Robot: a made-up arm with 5 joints.
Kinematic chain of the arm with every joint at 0, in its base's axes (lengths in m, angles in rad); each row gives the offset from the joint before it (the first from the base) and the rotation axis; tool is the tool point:
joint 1: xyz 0 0 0.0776 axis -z
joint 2: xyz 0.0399 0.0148 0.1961 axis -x
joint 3: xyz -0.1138 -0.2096 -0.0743 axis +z
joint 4: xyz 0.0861 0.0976 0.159 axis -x
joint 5: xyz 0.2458 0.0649 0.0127 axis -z
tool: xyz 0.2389 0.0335 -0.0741
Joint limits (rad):
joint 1: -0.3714..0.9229
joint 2: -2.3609..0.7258
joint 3: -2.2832..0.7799
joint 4: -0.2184..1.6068
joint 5: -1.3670..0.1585
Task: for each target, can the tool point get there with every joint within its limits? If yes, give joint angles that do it. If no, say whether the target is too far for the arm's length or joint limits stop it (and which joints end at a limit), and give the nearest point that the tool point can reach.
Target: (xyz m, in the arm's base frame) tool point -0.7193 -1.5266 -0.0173
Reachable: no: too far | nearest point -0.3463 -0.7350 0.1322 | short by 0.888 m
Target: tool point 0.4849 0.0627 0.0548
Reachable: yes | joints 0.0762 -1.4048 -0.2902 0.9609 -0.4875
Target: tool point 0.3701 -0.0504 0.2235
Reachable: yes | joints 0.8008 -0.6035 0.4477 1.0679 -0.7343
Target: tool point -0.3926 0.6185 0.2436
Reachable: no: joint limits stop it (at a limit: joint 2, joint 3, joint 4) | nearest point -0.3187 0.5021 0.0793 | short by 0.214 m
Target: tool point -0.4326 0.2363 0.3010
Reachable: no: joint limits stop it (at a limit: joint 1, joint 3, joint 4, joint 5) | nearest point -0.2346 0.2864 0.2991 | short by 0.204 m
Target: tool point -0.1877 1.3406 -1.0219
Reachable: no: too far | nearest point -0.0820 0.5859 -0.3338 | short by 1.027 m
